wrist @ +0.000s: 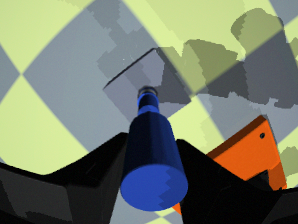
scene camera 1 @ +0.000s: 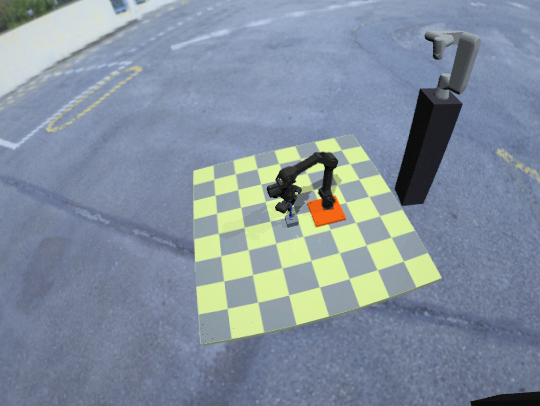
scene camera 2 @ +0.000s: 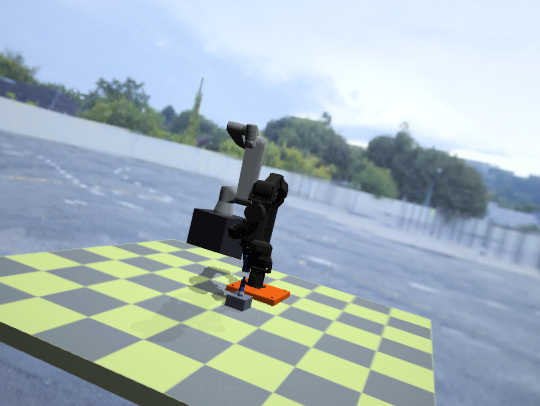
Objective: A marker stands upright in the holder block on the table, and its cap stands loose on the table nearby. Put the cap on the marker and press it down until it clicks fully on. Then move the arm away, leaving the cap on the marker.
The gripper (scene camera 2: 246, 267) carries a blue cap (wrist: 152, 175).
The gripper is seen too in the wrist view (wrist: 151, 143).
